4 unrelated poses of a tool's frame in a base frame.
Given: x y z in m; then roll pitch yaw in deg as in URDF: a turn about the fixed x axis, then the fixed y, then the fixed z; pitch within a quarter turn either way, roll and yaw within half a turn.
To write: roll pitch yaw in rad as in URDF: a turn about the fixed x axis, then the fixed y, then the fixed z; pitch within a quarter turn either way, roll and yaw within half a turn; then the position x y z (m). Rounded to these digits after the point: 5 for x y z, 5 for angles.
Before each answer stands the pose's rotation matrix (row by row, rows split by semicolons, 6 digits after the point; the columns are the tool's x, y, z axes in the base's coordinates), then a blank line. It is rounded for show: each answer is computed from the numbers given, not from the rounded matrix.
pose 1, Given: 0.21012, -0.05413, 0.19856, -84.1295, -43.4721, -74.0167
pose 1, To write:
0.199829 0.286779 0.936924; -0.697655 -0.629772 0.341562; 0.688001 -0.721904 0.074226

-1.46834, -0.75873, -1.29184, 0.21012, -0.05413, 0.19856
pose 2, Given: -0.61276, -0.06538, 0.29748, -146.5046, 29.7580, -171.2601
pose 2, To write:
-0.858049 0.144018 0.492961; -0.131912 0.865868 -0.482568; -0.496338 -0.479095 -0.723959

-2.55699, 0.51938, -2.98905, -0.61276, -0.06538, 0.29748
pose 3, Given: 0.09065, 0.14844, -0.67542, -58.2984, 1.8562, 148.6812
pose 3, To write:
-0.853840 -0.249610 -0.456785; 0.519527 -0.463249 -0.717978; -0.032391 -0.850350 0.525220

-1.01750, 0.03240, 2.59498, 0.09065, 0.14844, -0.67542
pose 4, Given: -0.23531, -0.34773, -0.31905, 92.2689, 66.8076, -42.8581
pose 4, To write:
0.288686 0.646345 -0.706327; -0.267870 -0.653748 -0.707714; -0.919188 0.393511 -0.015591

1.61040, 1.16601, -0.74801, -0.23531, -0.34773, -0.31905
